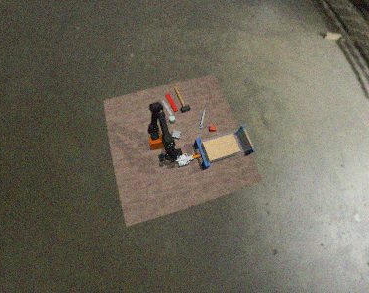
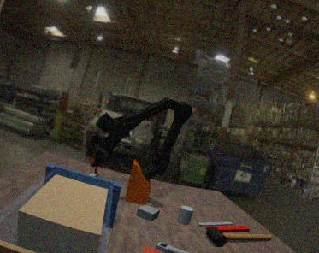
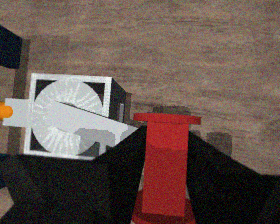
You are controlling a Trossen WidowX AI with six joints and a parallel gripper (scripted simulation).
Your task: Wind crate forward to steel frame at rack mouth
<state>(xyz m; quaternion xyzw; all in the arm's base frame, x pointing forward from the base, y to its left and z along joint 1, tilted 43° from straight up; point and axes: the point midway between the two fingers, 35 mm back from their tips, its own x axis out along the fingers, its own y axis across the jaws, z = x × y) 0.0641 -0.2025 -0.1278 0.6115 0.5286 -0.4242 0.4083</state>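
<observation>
Right now my gripper tip is 40 mm short of the winch handle, 30 mm above it and 10 mm to the right of it. Also, from my gripper tip: blue steel frame: 260 mm ahead, 30 mm below, 20 mm to the right; then winch: 100 mm below, 80 mm ahead, 20 mm to the right; then red knob: 20 mm to the left.
</observation>
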